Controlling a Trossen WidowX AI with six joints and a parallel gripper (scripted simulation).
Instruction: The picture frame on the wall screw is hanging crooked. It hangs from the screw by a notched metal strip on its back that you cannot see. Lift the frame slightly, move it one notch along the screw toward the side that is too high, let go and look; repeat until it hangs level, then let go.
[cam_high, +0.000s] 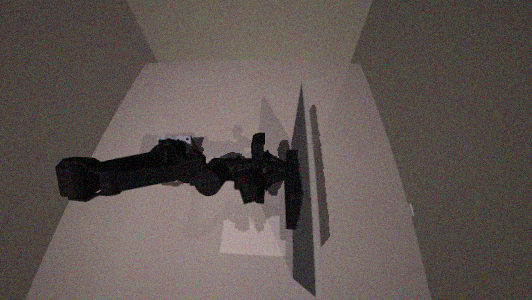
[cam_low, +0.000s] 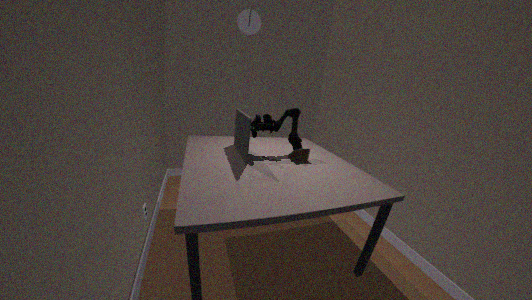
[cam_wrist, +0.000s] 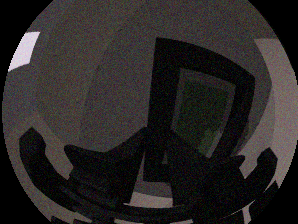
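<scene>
My gripper tip is 1 cm short of the picture frame, 2 cm to the left of it and 5 cm above it. From my gripper tip the other things lie so: wall panel (2 cm ahead, 1 cm to the right, 6 cm below).
</scene>
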